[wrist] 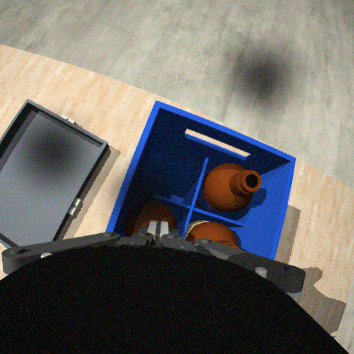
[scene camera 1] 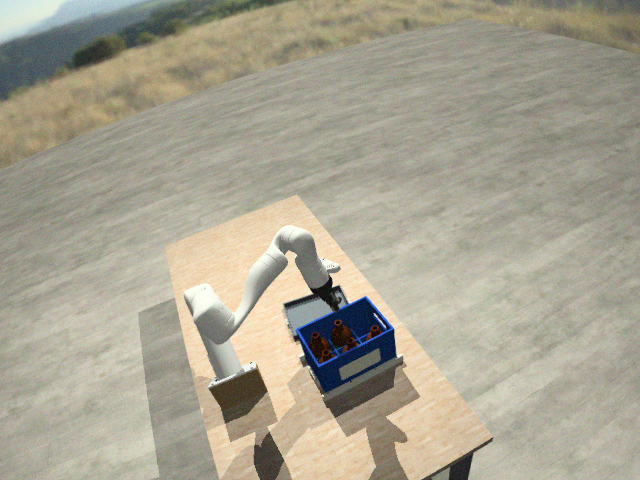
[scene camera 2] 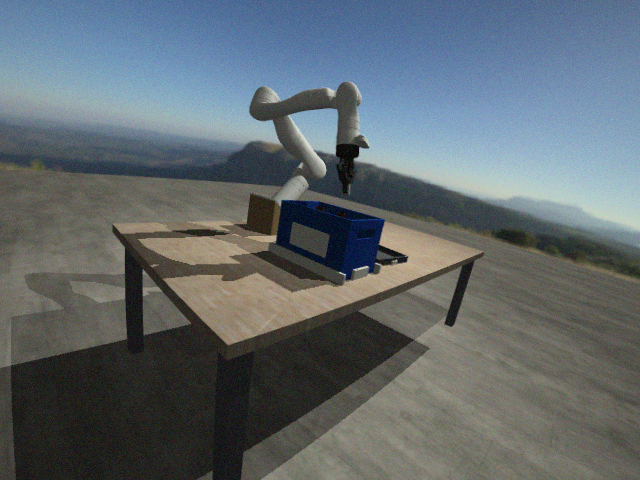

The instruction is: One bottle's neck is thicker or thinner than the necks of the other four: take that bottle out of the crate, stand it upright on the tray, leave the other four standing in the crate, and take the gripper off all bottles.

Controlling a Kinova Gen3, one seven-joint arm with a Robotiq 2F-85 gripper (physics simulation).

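Where they show: gripper, fingertip midpoint: [wrist: 157,233] [scene camera 1: 336,310] [scene camera 2: 345,195]; arm's base at its link origin: [scene camera 1: 230,373] [scene camera 2: 273,212].
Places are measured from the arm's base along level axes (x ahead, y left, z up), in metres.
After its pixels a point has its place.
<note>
A blue crate [scene camera 1: 323,375] @[z 0.048, x 0.292, y -0.187 m] [scene camera 2: 356,242] @[z 0.037, x 0.552, y -0.117 m] [wrist: 284,204] @[z 0.101, x 0.494, y -0.166 m] with dividers stands on the wooden table [scene camera 1: 232,258] @[z -0.074, x 0.131, y 0.754 m] [scene camera 2: 232,289] @[z -0.074, x 0.494, y -0.458 m]. Several brown bottles stand upright in it, among them a tall one [scene camera 1: 339,332] @[z 0.054, x 0.403, y -0.050 m] and one at the far corner [scene camera 1: 372,330] @[z 0.087, x 0.496, y -0.124 m]. The wrist view shows one whole bottle [wrist: 228,186] @[z 0.054, x 0.498, y -0.108 m] and two more, one on the left [wrist: 151,214] @[z 0.053, x 0.425, y -0.030 m] and one on the right [wrist: 211,232] @[z 0.046, x 0.434, y -0.112 m], partly hidden by the gripper. A dark empty tray [scene camera 1: 305,310] @[z -0.069, x 0.346, y 0.231 m] [scene camera 2: 390,254] @[z -0.068, x 0.440, y 0.279 m] [wrist: 42,168] @[z -0.069, x 0.415, y 0.184 m] lies beside the crate. My gripper [scene camera 1: 330,302] @[z 0.148, x 0.413, y -0.036 m] [scene camera 2: 345,189] @[z 0.148, x 0.413, y -0.036 m] [wrist: 157,233] @[z 0.148, x 0.413, y -0.036 m] is shut and empty, hanging above the crate's tray-side edge.
The arm's base sits on a brown block [scene camera 1: 234,385] @[z 0.029, x 0.008, y -0.079 m] [scene camera 2: 262,212] @[z 0.004, x 0.029, y -0.078 m] near the table's edge. Grey rails [scene camera 2: 305,262] @[z -0.056, x 0.436, y -0.186 m] [scene camera 1: 361,379] @[z -0.055, x 0.411, y -0.188 m] hold the crate at its foot. The table's edge runs close behind crate and tray.
</note>
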